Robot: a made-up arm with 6 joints.
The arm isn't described. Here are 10 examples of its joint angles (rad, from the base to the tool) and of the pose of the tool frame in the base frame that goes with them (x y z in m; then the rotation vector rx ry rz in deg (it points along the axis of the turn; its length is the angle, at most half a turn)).
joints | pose
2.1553 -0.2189 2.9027 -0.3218 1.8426 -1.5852 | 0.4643 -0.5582 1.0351 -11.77 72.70 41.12
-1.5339 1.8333 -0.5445 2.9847 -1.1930 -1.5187 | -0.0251 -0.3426 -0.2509 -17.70 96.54 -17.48
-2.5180 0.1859 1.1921 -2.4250 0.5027 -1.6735 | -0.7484 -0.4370 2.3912 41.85 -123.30 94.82
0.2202 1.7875 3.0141 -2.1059 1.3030 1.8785 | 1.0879 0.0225 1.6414 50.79 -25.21 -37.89
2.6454 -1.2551 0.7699 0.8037 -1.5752 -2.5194 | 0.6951 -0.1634 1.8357 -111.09 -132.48 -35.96
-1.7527 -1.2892 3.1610 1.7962 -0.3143 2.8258 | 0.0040 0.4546 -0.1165 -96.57 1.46 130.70
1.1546 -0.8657 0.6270 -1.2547 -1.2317 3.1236 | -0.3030 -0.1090 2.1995 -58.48 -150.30 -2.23
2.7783 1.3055 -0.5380 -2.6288 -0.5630 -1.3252 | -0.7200 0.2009 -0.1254 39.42 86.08 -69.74
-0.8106 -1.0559 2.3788 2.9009 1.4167 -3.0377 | -0.7705 0.8993 0.9606 -61.22 -101.15 -24.19
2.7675 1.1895 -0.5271 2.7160 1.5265 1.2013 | -0.5454 0.0989 0.2012 -63.67 21.92 -43.56
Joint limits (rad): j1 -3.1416..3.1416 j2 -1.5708..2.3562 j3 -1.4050..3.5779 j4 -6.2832..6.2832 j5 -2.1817..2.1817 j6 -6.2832..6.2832
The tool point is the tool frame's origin. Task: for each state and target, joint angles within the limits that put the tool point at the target. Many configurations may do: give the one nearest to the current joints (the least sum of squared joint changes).
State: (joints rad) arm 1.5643 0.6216 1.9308 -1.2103 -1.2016 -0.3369
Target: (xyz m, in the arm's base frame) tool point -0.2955 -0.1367 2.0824
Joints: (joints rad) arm 1.3301 0.3247 2.4975 -1.3858 -1.4749 -0.3369
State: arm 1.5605 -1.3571 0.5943 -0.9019 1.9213 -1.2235
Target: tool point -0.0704 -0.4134 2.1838
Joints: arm 1.0603 -0.8224 0.5492 -0.5712 1.5771 -1.2235
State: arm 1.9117 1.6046 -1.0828 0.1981 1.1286 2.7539
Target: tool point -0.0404 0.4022 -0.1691
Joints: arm 1.6468 1.6178 -0.6919 0.0423 1.0895 2.7539
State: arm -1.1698 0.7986 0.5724 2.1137 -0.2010 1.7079
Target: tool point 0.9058 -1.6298 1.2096
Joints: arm -1.0430 1.0530 0.9504 2.1456 -0.1761 1.7079
